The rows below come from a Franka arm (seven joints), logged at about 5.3 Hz.
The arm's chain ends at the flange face. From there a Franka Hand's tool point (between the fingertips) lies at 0.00 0.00 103.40 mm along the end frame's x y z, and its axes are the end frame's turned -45 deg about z.
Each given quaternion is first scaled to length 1.
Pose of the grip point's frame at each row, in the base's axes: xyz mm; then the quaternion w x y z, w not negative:
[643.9 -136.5 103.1 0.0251 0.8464 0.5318 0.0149]
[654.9 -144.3 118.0 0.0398 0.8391 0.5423 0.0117]
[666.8 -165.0 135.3 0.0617 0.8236 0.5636 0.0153]
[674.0 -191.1 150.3 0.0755 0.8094 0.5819 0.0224]
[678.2 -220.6 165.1 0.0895 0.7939 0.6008 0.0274]
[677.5 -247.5 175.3 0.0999 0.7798 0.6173 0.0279]
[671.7 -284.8 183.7 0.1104 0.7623 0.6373 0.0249]
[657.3 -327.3 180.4 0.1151 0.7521 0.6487 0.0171]
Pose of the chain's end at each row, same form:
[638.5 -133.7 206.3 0.0175 0.9855 0.1674 0.0234]
[648.4 -138.7 221.0 0.0323 0.9828 0.1799 0.0260]
[657.0 -156.3 237.9 0.0511 0.9766 0.2055 0.0377]
[661.2 -181.2 252.4 0.0612 0.9705 0.2279 0.0496]
[662.6 -209.3 266.7 0.0722 0.9634 0.2513 0.0596]
[660.2 -235.0 276.5 0.0816 0.9567 0.2719 0.0640]
[653.2 -270.7 284.5 0.0925 0.9481 0.2971 0.0653]
[639.2 -311.7 281.0 0.0998 0.9431 0.3115 0.0598]

